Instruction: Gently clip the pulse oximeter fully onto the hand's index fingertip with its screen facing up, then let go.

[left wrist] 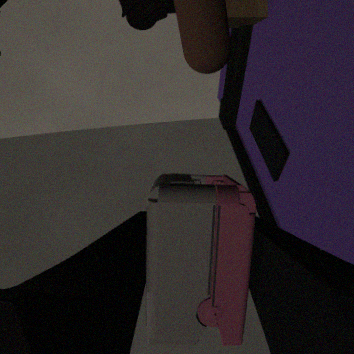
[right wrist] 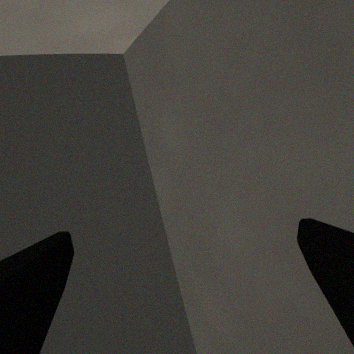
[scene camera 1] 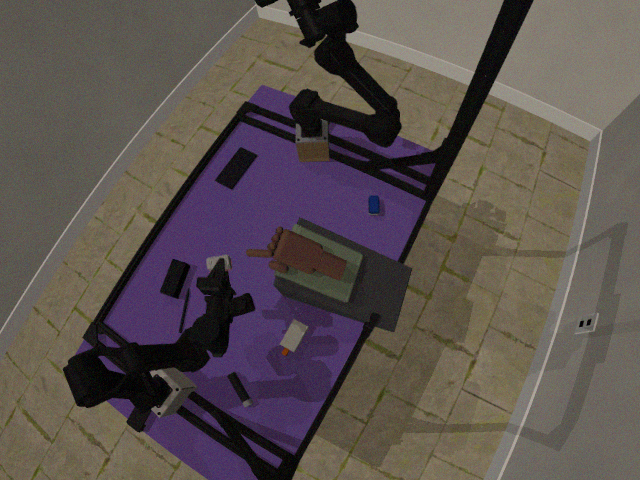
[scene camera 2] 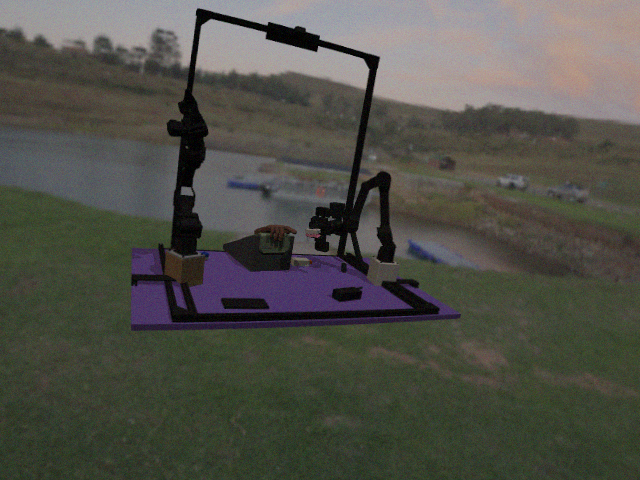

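Seen in the pictures: left gripper, fingertip midpoint: [left wrist: 194,223] [scene camera 1: 223,261] [scene camera 2: 310,232]; right gripper, fingertip midpoint: [right wrist: 186,236] [scene camera 2: 190,96]; left arm's base, origin of the base link: [scene camera 1: 157,391] [scene camera 2: 385,260]; right arm's base, origin of the base link: [scene camera 1: 311,128] [scene camera 2: 185,252].
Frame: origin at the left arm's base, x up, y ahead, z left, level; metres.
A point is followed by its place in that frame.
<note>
The brown hand [scene camera 1: 305,251] @(x 0.079, y 0.519, z -0.111 m) [scene camera 2: 277,230] @(x 0.085, y 0.504, z -0.023 m) lies on a green pad on a dark grey block, its index finger [scene camera 1: 257,253] [left wrist: 204,40] pointing out to the left in scene camera 1. The white and pink pulse oximeter [scene camera 1: 218,261] [scene camera 2: 312,233] @(x 0.102, y 0.376, z 0.049 m) [left wrist: 200,260] @(x 0.103, y 0.362, z 0.019 m) is held in the air by my left gripper [scene camera 1: 220,266] @(x 0.101, y 0.380, z 0.032 m) [left wrist: 194,223] @(x 0.101, y 0.380, z 0.032 m), which is shut on it. In scene camera 1 the oximeter is left of the index fingertip, with a gap between them. In the left wrist view the fingertip is above the oximeter, apart from it. My right gripper [right wrist: 186,236] @(x 0.542, y 0.902, z 0.201 m) is open and empty, far from the hand.
The grey block [scene camera 1: 385,289] @(x -0.057, y 0.584, z -0.318 m) [scene camera 2: 263,258] @(x -0.047, y 0.541, z -0.048 m) bears the hand. On the purple table [scene camera 1: 206,222] @(x -0.105, y 0.448, z 0.262 m) [scene camera 2: 299,294] @(x -0.105, y 0.434, z 0.194 m) are a blue item [scene camera 1: 373,204] @(x -0.073, y 0.785, z -0.148 m), a black flat plate [scene camera 1: 236,167] @(x -0.097, y 0.656, z 0.309 m) [scene camera 2: 245,303] @(x -0.097, y 0.656, z 0.321 m), a black box [scene camera 1: 174,278] @(x -0.071, y 0.250, z 0.205 m) [scene camera 2: 346,293] @(x -0.073, y 0.266, z 0.243 m), a pen [scene camera 1: 184,311] @(x -0.097, y 0.192, z 0.123 m), a white box [scene camera 1: 294,335] @(x -0.077, y 0.340, z -0.187 m) and a dark cylinder [scene camera 1: 238,388] @(x -0.080, y 0.130, z -0.152 m).
</note>
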